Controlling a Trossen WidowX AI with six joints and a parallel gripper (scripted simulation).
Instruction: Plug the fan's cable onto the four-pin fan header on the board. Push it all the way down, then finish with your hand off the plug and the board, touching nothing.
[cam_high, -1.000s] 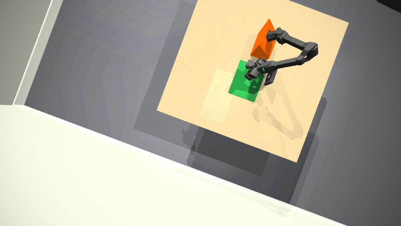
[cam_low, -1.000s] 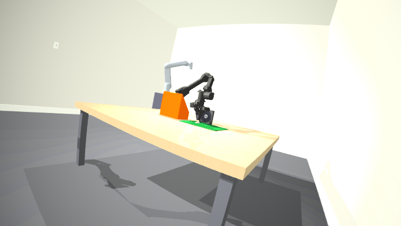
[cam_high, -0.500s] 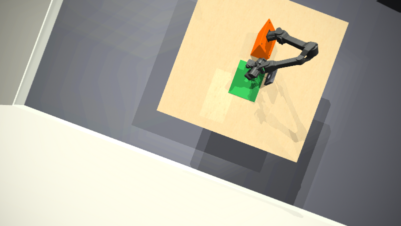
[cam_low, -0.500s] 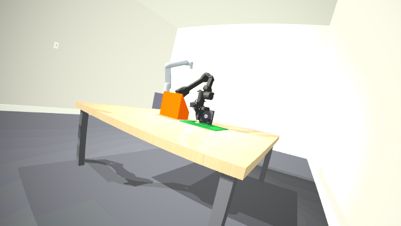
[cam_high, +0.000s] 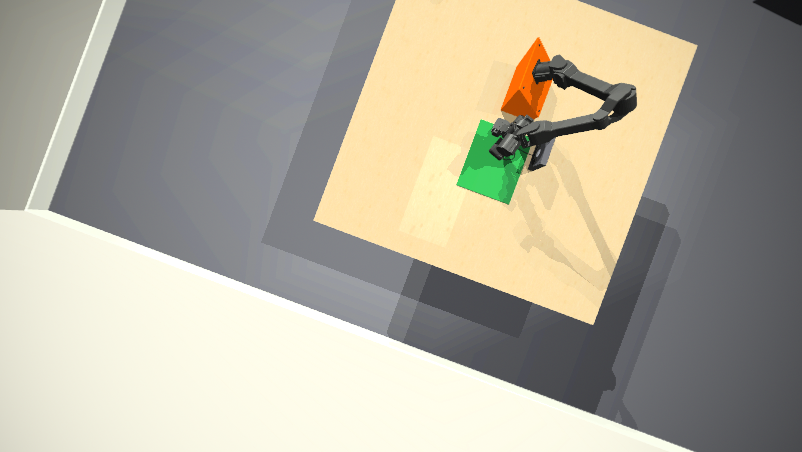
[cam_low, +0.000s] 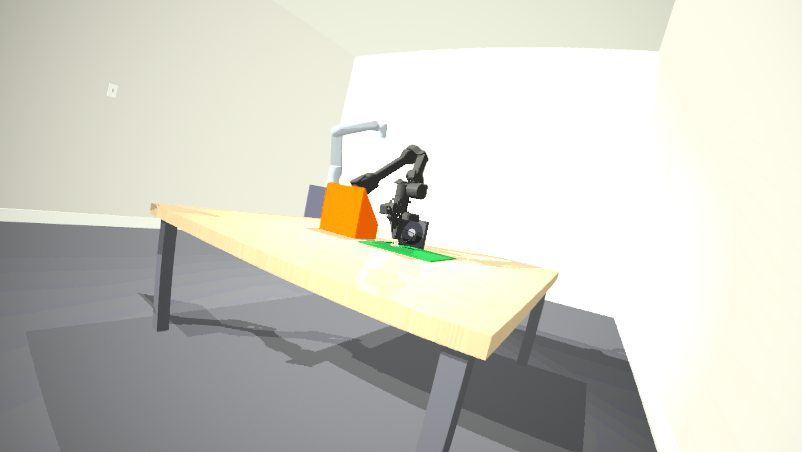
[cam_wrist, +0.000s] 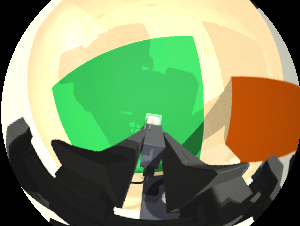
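Now: gripper tip 10 mm to the right of the dark fan cable plug and 10 mm below it. The rest, counted from my gripper tip: dark square fan 150 mm to the left, 20 mm behind, 20 mm above; green board 70 mm ahead, 60 mm below, 10 mm to the left.
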